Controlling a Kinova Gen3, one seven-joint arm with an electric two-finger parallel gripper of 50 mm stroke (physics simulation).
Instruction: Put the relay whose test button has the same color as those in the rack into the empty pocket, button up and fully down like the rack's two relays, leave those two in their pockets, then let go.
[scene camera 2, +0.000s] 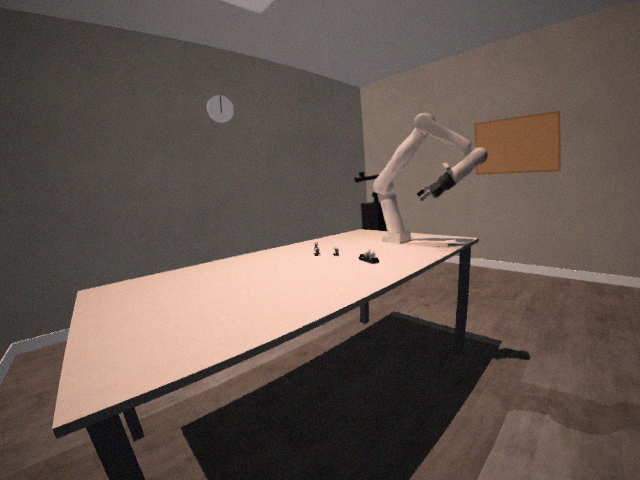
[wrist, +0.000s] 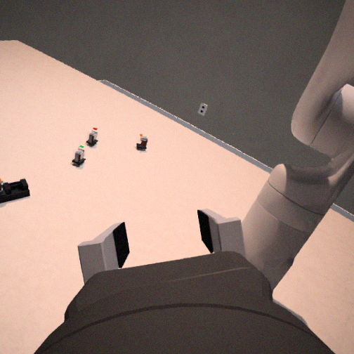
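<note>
A black rack stands on the table, cut off by the left edge of the wrist view. An orange button on a relay in it shows at that edge; its other contents are partly out of view. A relay with an orange button stands upright by itself on the table. A relay with a red button and a relay with a green button stand upright between it and the rack. My gripper is open and empty, high above the table and well away from the relays.
The pale table carries the rack and the loose relays. The arm's base stands at the table's far end. In the wrist view the arm's own links fill the right side. A wall with a socket rises beyond the table edge.
</note>
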